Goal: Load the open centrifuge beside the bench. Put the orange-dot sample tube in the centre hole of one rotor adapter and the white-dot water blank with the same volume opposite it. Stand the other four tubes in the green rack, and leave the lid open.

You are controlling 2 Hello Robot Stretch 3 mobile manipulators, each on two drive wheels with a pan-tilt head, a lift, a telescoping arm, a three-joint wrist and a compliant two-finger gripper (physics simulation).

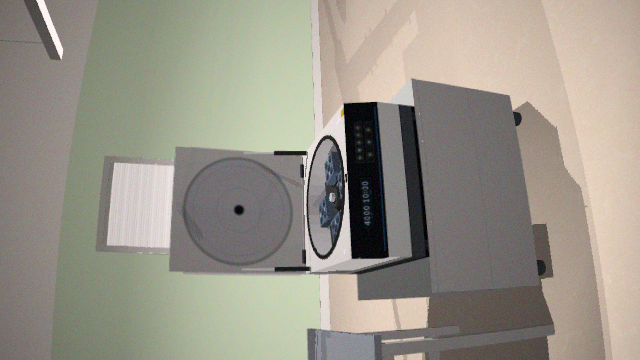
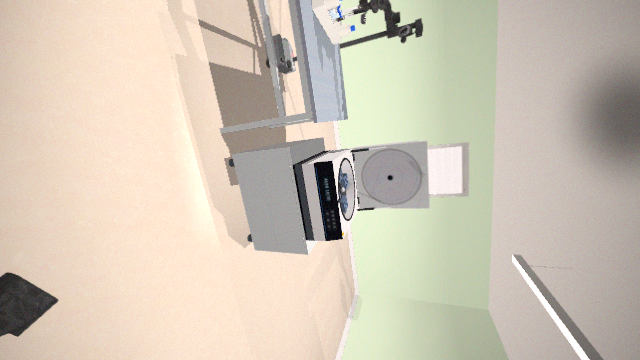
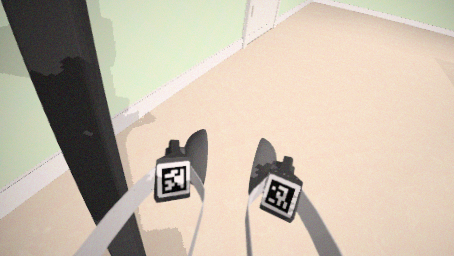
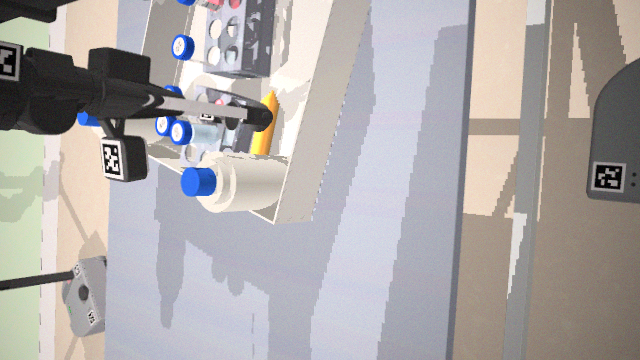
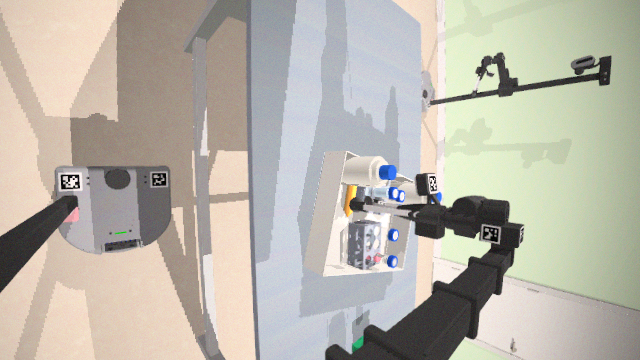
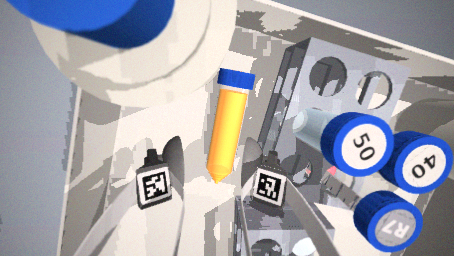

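The centrifuge (image 1: 395,180) (image 2: 312,200) stands on a grey cabinet; its lid (image 1: 215,240) (image 2: 390,160) is open and its blue rotor (image 1: 332,197) (image 2: 343,190) shows. An orange-yellow tube with a blue cap (image 4: 264,135) (image 6: 227,125) lies in the white tray (image 4: 320,120) (image 5: 322,225). Tubes marked 50 (image 6: 357,144), 40 (image 6: 424,162) and R7 (image 6: 388,221) stand close by; two more capped tubes (image 5: 393,234) (image 5: 392,261) stand in the tray. Dots cannot be made out. r2's gripper (image 6: 213,157) is open above the orange-yellow tube's tip. r1's gripper (image 3: 229,155) is open, above the floor.
A white bottle (image 4: 255,182) (image 5: 360,170) and grey racks (image 5: 357,245) (image 6: 345,55) are in the tray on the blue bench (image 4: 400,275) (image 5: 285,125). A green object (image 5: 357,344), perhaps the green rack, is mostly hidden by r2's arm. A dark post (image 3: 75,100) stands beside r1's gripper.
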